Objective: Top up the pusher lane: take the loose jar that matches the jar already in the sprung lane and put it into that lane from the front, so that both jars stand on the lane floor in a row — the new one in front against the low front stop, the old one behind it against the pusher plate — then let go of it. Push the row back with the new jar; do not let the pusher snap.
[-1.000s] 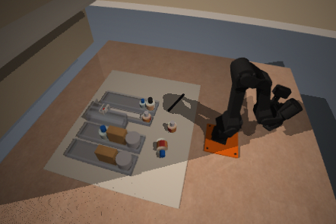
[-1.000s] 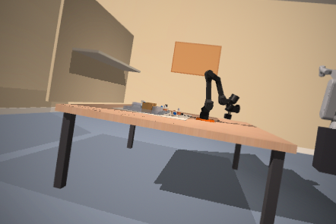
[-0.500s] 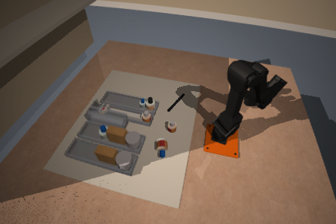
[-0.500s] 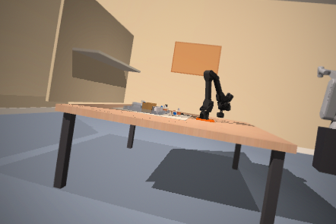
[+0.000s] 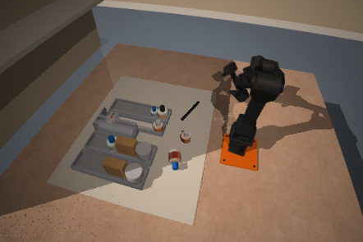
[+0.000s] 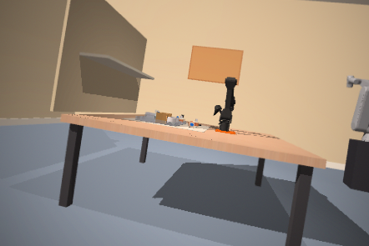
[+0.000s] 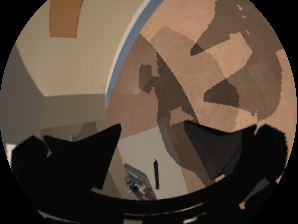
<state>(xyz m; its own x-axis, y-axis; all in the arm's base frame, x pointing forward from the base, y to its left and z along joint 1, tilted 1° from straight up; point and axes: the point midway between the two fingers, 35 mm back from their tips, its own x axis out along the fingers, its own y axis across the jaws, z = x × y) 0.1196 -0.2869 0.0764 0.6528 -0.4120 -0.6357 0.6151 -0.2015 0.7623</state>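
Right now my gripper tip is 190 mm to the right of the thin black stick, 110 mm short of it and 60 mm above it. From my gripper tip the other things lie so: sprung lane 400 mm to the left, 330 mm ahead, 50 mm below; then pusher plate 400 mm to the left, 290 mm ahead, 20 mm below.
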